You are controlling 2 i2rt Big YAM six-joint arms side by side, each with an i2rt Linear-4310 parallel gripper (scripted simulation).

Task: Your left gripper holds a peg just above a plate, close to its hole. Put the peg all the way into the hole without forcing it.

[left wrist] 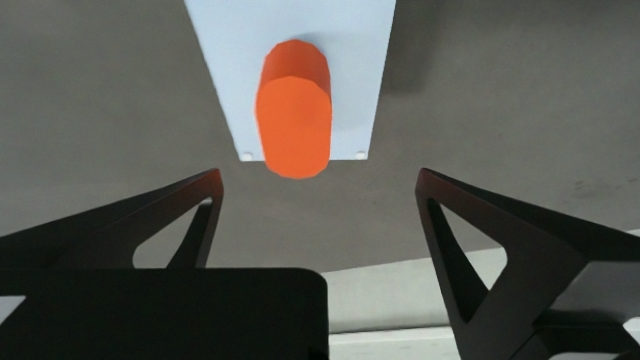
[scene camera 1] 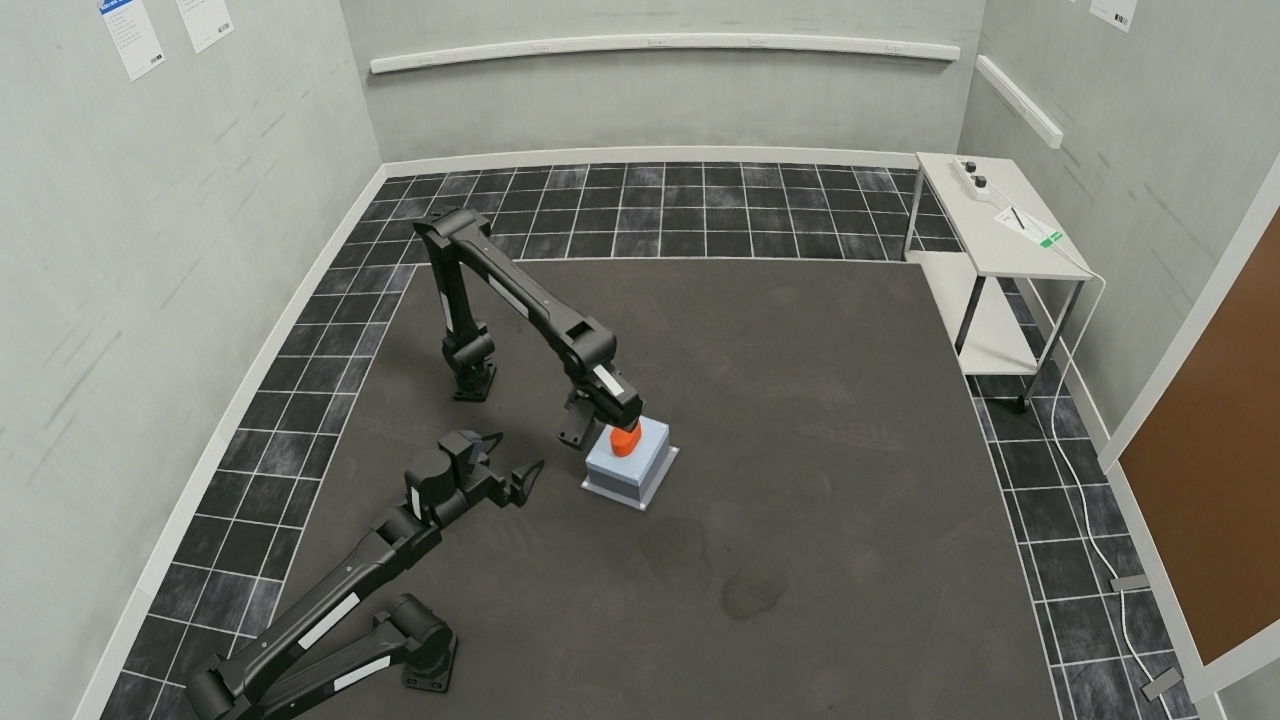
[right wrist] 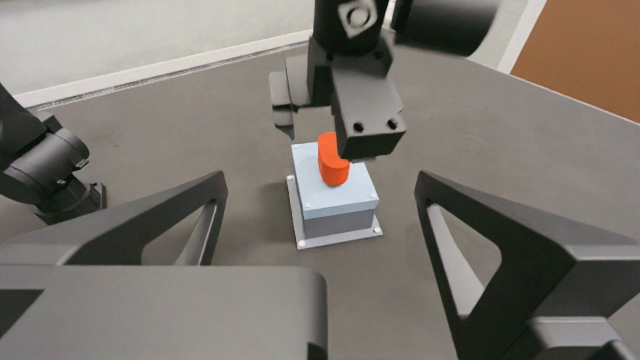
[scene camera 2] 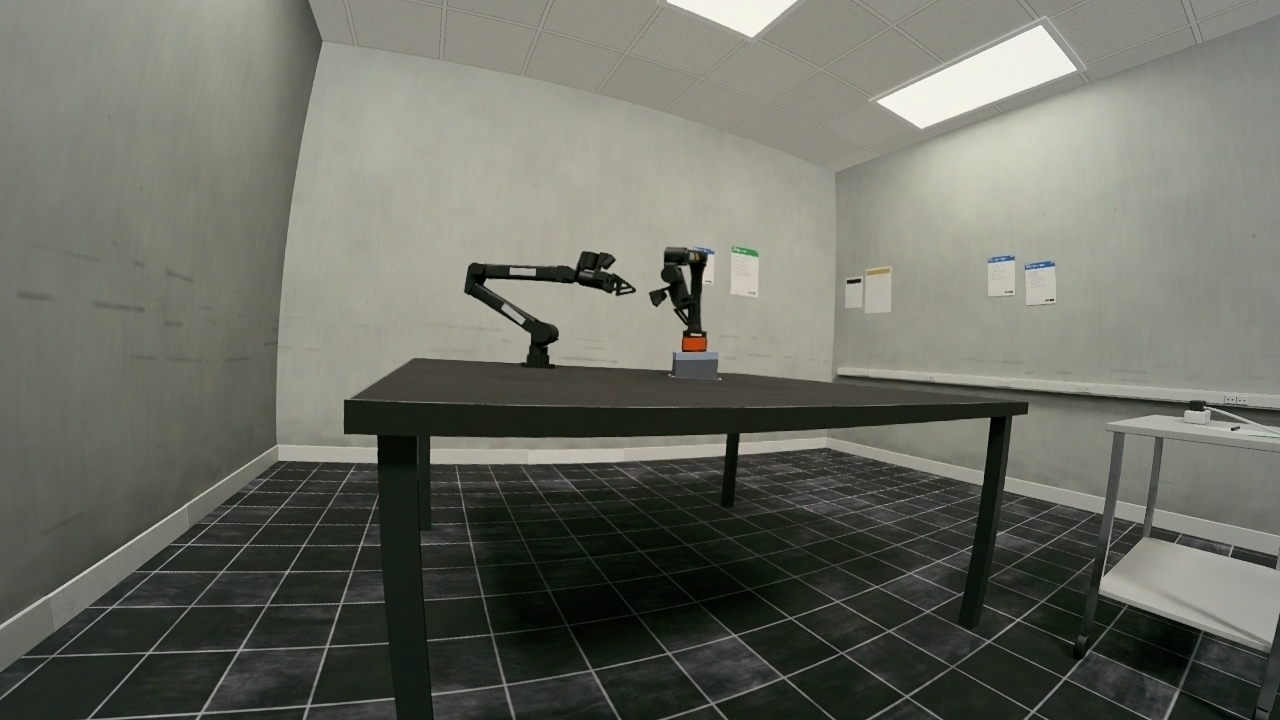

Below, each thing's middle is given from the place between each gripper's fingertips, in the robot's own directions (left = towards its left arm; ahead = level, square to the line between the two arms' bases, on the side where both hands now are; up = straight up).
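Positions from my left hand: orange peg [left wrist: 294, 109] 9 cm below, 2 cm ahead, 1 cm to the left; light blue plate [scene camera 1: 653, 435] 12 cm below, 2 cm ahead, 2 cm to the left.
Relative to the orange peg, my right gripper [scene camera 1: 522, 447] is 20 cm above it, 16 cm short of it and 17 cm to the right of it. From my right hand, the light blue plate is 23 cm below, 16 cm ahead and 18 cm to the left.
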